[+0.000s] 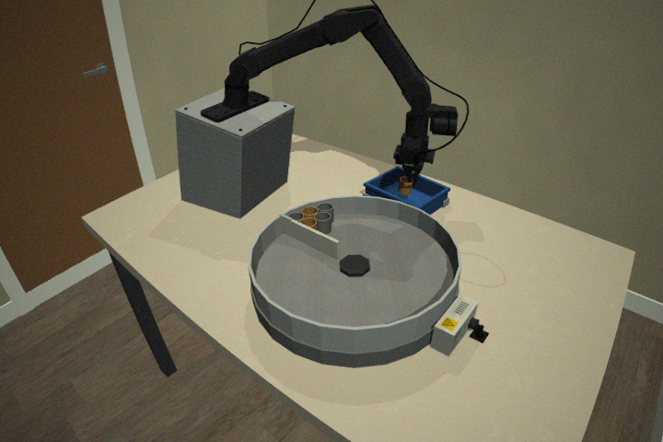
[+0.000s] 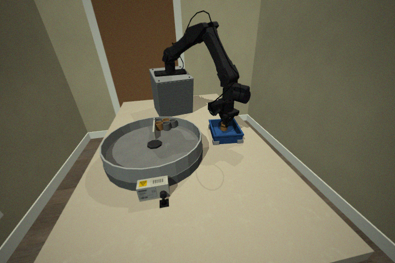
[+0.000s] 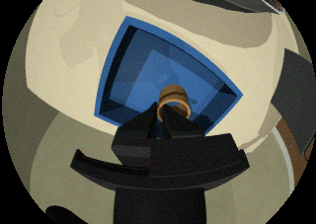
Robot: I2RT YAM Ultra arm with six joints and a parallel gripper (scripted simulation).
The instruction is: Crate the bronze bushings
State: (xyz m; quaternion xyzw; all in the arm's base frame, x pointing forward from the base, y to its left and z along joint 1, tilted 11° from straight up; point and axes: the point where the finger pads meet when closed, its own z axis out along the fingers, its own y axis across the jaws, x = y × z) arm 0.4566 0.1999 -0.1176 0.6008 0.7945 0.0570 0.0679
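The blue crate is 1 cm behind my hand and 4 cm below it. The rest, counted from my hand: grey turntable (4 cm ahead, 37 cm to the right, 1 cm below).
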